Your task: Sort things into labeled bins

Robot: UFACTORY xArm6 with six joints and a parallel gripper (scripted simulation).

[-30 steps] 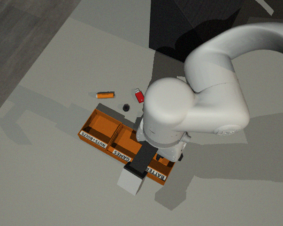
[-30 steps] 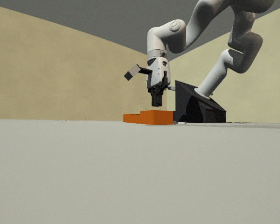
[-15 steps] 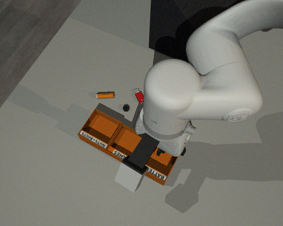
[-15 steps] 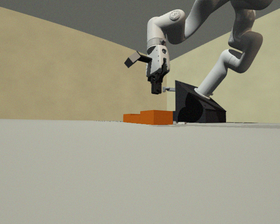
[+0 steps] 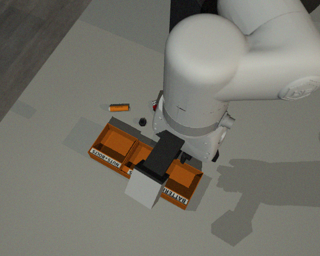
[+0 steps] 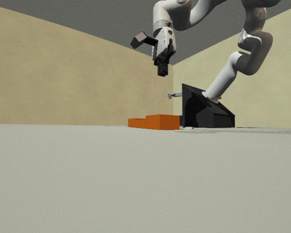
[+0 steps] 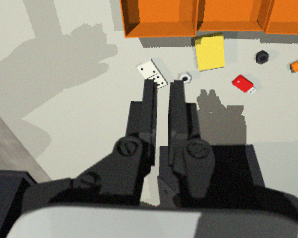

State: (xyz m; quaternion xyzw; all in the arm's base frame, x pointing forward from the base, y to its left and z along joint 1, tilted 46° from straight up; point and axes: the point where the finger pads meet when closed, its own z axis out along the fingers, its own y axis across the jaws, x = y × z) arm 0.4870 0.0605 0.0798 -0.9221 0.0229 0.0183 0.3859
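My hand is 130 mm past the silver nut, 30 mm to the left of it and 210 mm above it. Round my hand: black hex nut 90 mm behind, 140 mm to the right, 210 mm below; white domino 120 mm behind, 20 mm to the left, 210 mm below; yellow block 80 mm behind, 60 mm to the right, 210 mm below.
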